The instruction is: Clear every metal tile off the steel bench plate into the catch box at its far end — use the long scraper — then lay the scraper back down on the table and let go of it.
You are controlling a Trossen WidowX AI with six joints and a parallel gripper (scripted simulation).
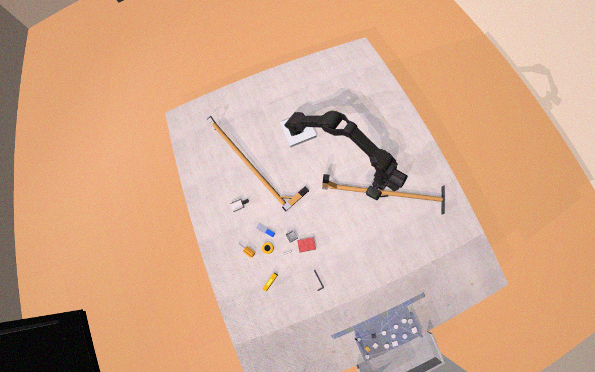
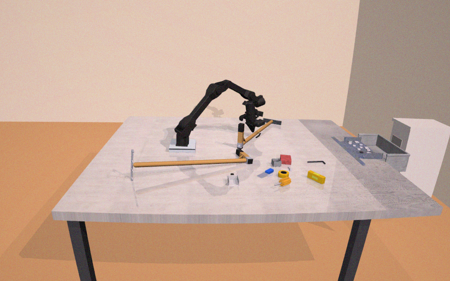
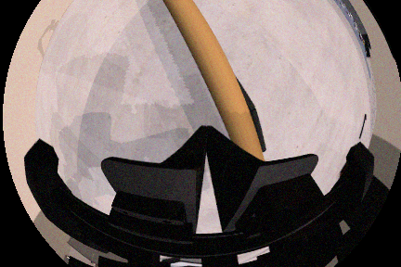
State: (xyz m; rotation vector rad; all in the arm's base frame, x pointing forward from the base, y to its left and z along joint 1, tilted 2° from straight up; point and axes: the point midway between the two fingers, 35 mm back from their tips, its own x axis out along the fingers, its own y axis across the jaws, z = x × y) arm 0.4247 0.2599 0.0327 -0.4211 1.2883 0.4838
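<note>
Now: gripper tip 5 cm below the long scraper and 3 cm short of it. Round my gripper tip: grey box: 47 cm to the right, 6 cm ahead, 1 cm below; hex key: 43 cm to the right, 30 cm ahead, 1 cm below; red block: 42 cm to the right, 12 cm ahead, 1 cm below.
</note>
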